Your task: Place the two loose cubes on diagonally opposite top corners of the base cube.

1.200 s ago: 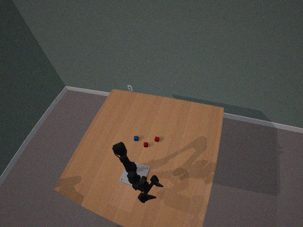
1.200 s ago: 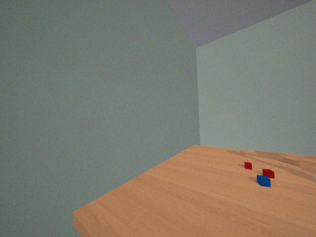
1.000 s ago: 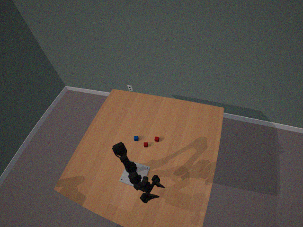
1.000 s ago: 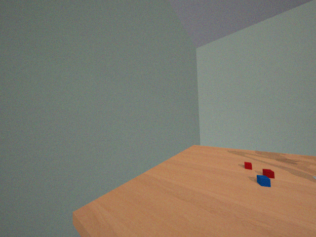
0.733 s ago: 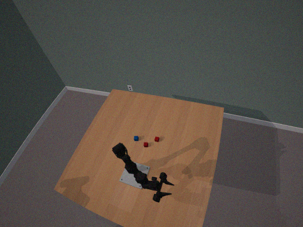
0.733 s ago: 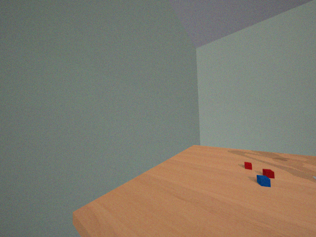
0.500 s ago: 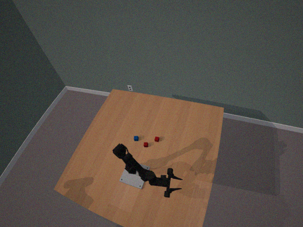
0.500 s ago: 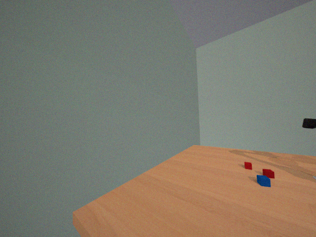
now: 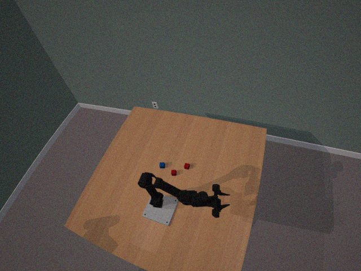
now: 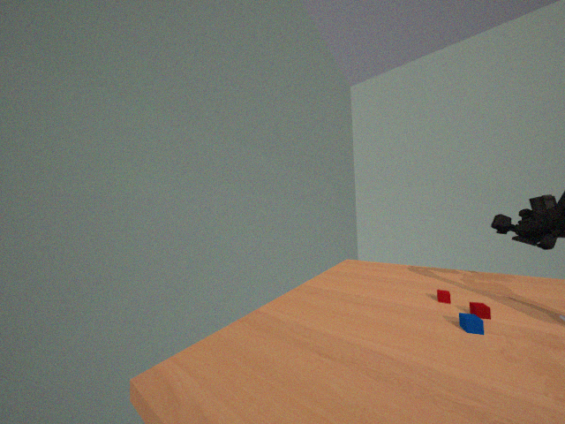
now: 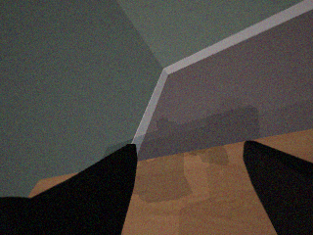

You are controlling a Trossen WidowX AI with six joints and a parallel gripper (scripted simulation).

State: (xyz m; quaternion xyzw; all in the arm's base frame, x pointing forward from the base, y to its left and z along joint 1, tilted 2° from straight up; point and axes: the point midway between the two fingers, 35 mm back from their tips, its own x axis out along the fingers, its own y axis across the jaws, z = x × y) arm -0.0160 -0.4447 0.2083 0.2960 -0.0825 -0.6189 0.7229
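Right now the red cube is 31 cm to the left of my gripper tip, 31 cm ahead of it and 19 cm below it. From my gripper tip the other things lie so: blue base cube: 50 cm to the left, 30 cm ahead, 19 cm below.
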